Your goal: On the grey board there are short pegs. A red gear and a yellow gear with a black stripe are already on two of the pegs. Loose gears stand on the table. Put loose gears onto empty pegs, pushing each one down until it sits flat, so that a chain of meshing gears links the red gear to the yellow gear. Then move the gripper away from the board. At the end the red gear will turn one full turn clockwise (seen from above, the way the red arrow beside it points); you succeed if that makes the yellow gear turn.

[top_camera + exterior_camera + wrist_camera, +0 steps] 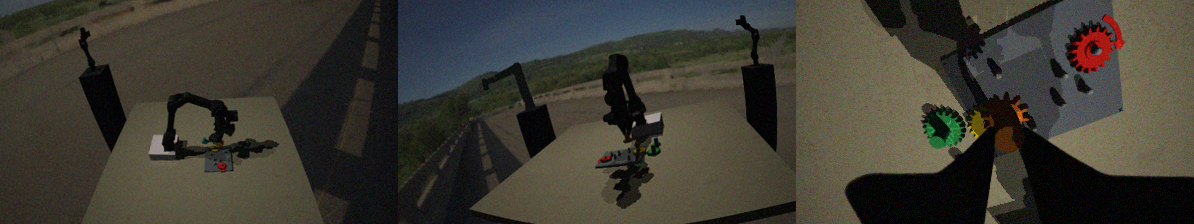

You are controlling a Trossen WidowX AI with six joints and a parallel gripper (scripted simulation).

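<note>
Right now the red gear is 120 mm to the right of my gripper tip, 100 mm below it and 10 mm behind it. The rest, counted from my gripper tip: yellow gear 90 mm below, 40 mm to the left, 30 mm behind; then green gear 100 mm to the left, 100 mm below, 10 mm behind; then orange gear 10 mm below.
</note>
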